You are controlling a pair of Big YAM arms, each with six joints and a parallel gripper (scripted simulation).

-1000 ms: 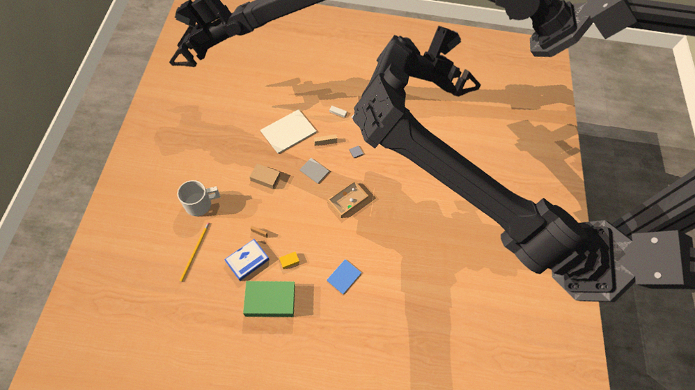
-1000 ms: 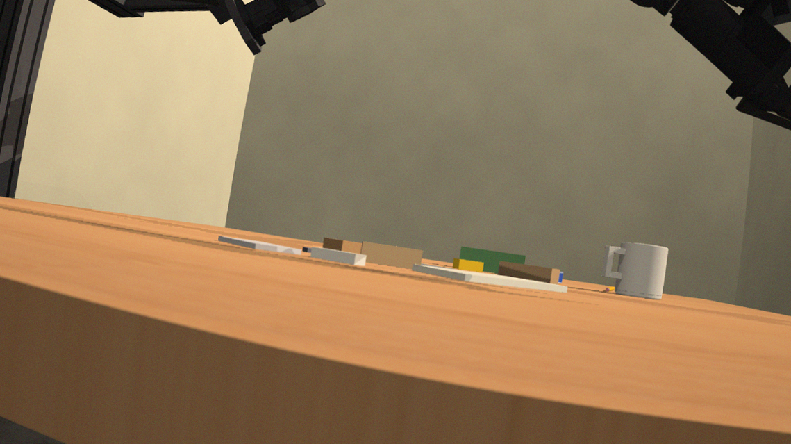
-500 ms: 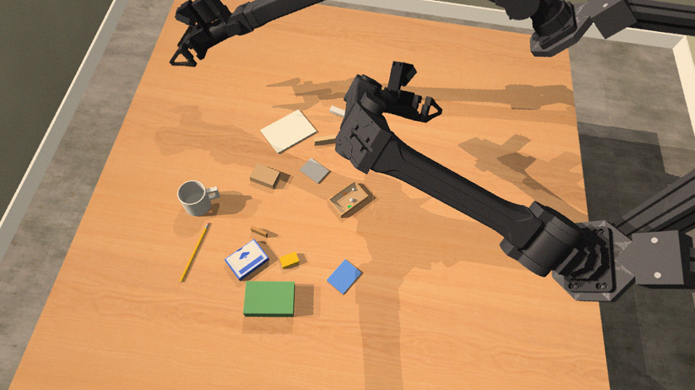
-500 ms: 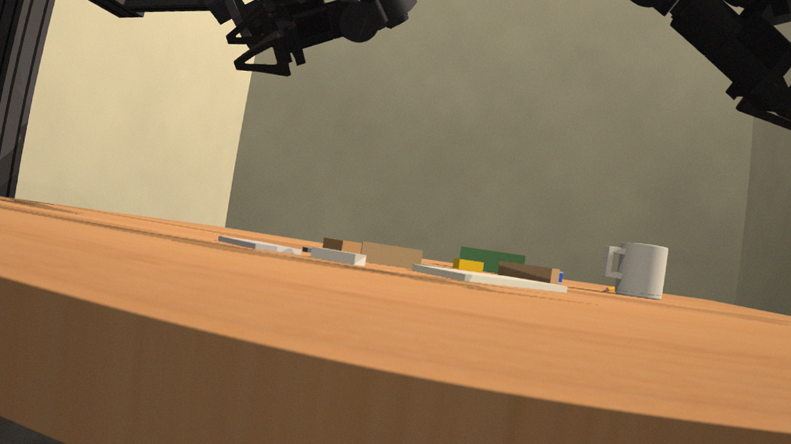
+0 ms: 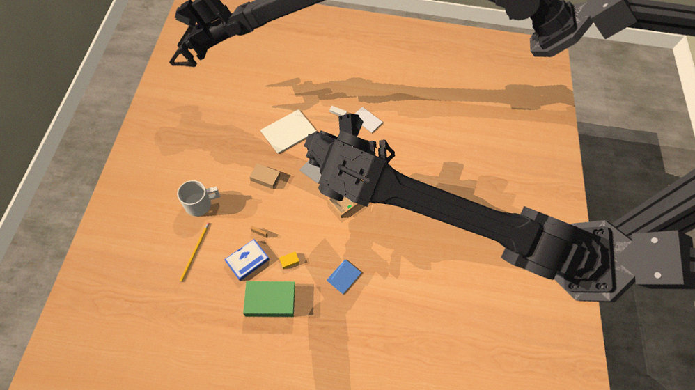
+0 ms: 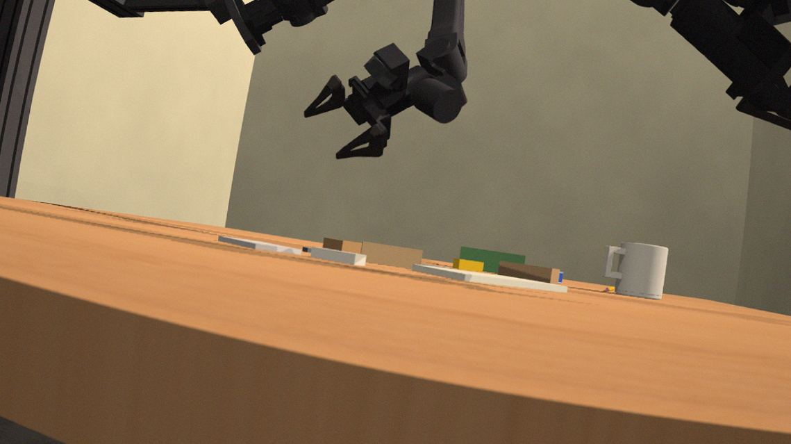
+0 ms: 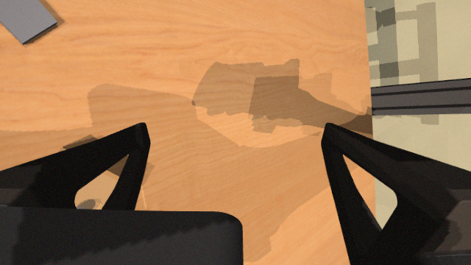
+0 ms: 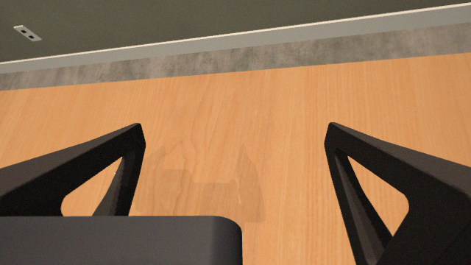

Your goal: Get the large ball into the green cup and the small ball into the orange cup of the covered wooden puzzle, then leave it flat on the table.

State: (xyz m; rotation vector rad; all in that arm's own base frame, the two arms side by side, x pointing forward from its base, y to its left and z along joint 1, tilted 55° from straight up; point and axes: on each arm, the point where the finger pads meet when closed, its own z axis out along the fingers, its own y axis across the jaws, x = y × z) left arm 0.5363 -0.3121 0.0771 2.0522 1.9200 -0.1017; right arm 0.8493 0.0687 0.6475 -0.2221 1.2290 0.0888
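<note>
Right now the green block is 410 mm to the left of my left hand, 260 mm ahead of it and 160 mm below it. Also, from my left hand: blue card (310 mm to the left, 180 mm below, 60 mm ahead); grey mug (520 mm ahead, 150 mm below, 140 mm to the left); cream pad (300 mm ahead, 180 mm below, 170 mm to the right).
</note>
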